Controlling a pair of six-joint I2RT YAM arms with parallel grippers.
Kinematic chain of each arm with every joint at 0, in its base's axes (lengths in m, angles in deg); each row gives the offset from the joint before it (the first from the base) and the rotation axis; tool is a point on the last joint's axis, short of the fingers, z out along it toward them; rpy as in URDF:
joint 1: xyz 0 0 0.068 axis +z
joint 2: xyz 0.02 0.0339 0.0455 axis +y
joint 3: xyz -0.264 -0.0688 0 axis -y
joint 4: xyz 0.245 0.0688 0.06 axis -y
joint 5: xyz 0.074 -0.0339 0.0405 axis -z
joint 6: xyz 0.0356 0 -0.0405 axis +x
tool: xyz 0 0 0 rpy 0 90 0
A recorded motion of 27 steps. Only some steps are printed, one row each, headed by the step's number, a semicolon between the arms.
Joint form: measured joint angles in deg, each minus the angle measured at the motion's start. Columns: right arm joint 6, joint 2, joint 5, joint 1, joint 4, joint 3; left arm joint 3, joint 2, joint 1, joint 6, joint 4, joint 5.
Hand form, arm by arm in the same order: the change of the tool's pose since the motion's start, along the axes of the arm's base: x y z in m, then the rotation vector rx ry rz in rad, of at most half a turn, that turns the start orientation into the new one. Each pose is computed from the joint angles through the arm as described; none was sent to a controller.
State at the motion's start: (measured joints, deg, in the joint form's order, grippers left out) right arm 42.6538 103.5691 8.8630 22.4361 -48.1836 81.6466; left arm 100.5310 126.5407 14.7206 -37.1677 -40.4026 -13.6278
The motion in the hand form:
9: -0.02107 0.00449 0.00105 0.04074 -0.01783 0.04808; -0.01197 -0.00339 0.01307 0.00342 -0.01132 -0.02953
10: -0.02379 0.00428 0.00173 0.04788 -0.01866 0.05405; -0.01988 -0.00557 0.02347 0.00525 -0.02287 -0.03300
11: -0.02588 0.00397 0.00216 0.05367 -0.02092 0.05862; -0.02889 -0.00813 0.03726 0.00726 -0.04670 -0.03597
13: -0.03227 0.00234 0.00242 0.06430 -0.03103 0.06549; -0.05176 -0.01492 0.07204 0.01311 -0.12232 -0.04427
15: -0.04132 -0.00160 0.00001 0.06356 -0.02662 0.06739; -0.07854 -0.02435 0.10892 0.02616 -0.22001 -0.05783
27: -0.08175 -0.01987 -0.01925 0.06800 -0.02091 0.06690; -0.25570 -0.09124 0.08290 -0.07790 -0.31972 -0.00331
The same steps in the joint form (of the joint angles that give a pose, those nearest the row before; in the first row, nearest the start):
9: -0.28 -4.55 -1.97 1.79 2.86 -5.51; -3.39 -3.89 0.02 1.62 0.54 0.68
10: -0.37 -5.20 -2.38 1.90 3.06 -6.14; -5.12 -6.47 0.02 1.77 0.39 0.83
11: -0.46 -5.75 -2.69 1.97 3.34 -6.71; -6.93 -9.62 0.02 1.81 0.41 1.14
13: -0.55 -7.43 -3.08 2.12 4.42 -8.68; -10.91 -17.46 0.00 1.81 0.81 2.10
15: -0.61 -9.38 -3.17 2.14 4.87 -11.32; -14.78 -26.10 -0.26 1.81 1.64 3.02
27: -0.46 -18.03 -3.50 2.14 9.07 -24.39; -55.98 -69.44 -6.08 -9.33 1.73 3.89

